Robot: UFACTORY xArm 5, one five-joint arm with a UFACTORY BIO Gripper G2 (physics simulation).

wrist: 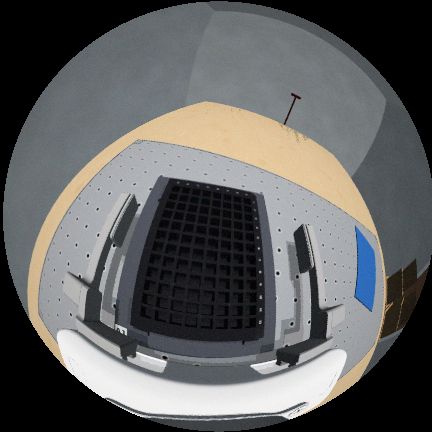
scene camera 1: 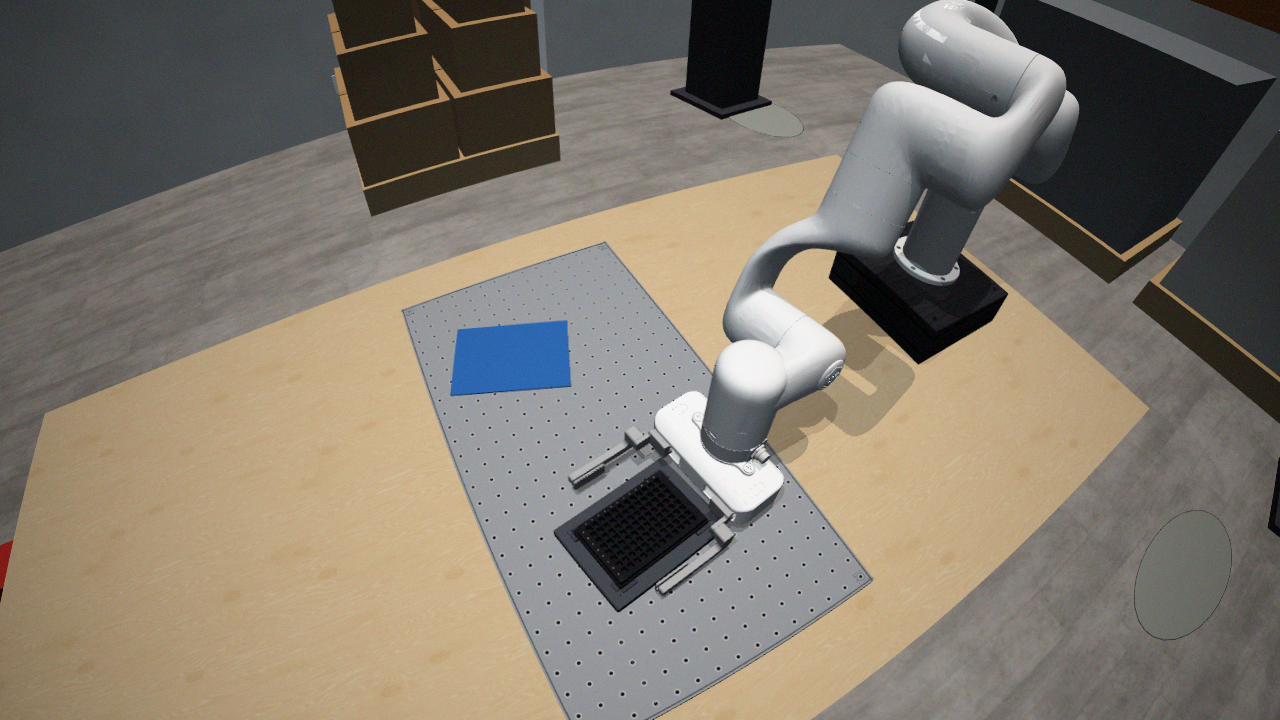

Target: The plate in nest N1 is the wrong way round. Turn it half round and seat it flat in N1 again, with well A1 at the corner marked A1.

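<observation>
The dark plate lies in the dark grey nest and looks flat. In the wrist view, pale marks run along its far short edge and right long edge, meeting at the far right corner. The white A1 label is at the nest's near left corner, diagonally opposite, partly covered by the gripper. My gripper is open and empty. Its fingers are apart from the plate, one outside each long side of the nest. Their exact height over the board cannot be told.
The nest stands on a grey perforated board on the wooden table. A flat blue rectangle lies on the board, beyond the right finger in the wrist view. The black arm base stands at the table's back right.
</observation>
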